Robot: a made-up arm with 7 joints. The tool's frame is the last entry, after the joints.
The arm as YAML. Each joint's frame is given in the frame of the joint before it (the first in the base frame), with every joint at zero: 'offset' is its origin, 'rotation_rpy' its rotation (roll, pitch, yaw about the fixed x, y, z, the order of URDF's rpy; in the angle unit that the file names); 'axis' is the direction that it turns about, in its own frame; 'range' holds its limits. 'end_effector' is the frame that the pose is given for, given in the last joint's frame.
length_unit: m
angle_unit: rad
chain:
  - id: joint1
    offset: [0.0, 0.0, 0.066]
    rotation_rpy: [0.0, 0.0, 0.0]
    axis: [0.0, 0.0, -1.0]
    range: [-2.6, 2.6]
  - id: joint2
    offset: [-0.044, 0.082, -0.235]
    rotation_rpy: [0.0, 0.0, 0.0]
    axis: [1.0, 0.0, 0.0]
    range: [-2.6, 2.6]
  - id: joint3
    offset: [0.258, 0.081, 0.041]
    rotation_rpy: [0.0, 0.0, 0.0]
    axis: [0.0, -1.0, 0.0]
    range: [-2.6, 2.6]
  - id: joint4
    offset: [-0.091, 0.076, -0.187]
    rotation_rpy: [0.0, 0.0, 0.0]
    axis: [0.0, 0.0, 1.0]
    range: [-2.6, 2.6]
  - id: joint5
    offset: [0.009, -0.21, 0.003]
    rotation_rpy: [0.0, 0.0, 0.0]
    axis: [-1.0, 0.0, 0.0]
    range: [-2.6, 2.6]
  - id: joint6
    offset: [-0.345, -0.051, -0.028]
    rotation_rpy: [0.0, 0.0, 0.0]
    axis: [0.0, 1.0, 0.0]
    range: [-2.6, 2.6]
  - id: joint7
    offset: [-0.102, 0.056, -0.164]
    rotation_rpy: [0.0, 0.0, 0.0]
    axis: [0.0, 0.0, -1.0]
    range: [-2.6, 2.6]
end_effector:
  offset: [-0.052, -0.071, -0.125]
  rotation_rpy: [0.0, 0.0, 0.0]
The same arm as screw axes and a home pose.
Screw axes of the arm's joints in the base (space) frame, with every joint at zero. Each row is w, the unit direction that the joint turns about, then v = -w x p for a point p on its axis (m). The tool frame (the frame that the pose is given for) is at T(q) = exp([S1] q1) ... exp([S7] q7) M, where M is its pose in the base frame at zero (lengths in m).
S1 = (0, 0, -1, 0, 0, 0)
S2 = (1, 0, 0, 0, -0.169, -0.082)
S3 = (0, -1, 0, -0.128, 0, -0.214)
S4 = (0, 0, 1, 0.239, -0.123, 0)
S5 = (-1, 0, 0, 0, 0.312, 0.029)
S6 = (0, 1, 0, 0.34, 0, -0.213)
S7 = (0, 0, -1, -0.034, -0.315, 0)
M: xyz -0.367 -0.037 -0.629 (m) quaternion w x y z 1 0 0 0
Joint limits (rad, base to tool): -2.6..2.6 -2.6..2.6 -2.6..2.6 -2.6..2.6 -2.6..2.6 -2.6..2.6 -2.6..2.6

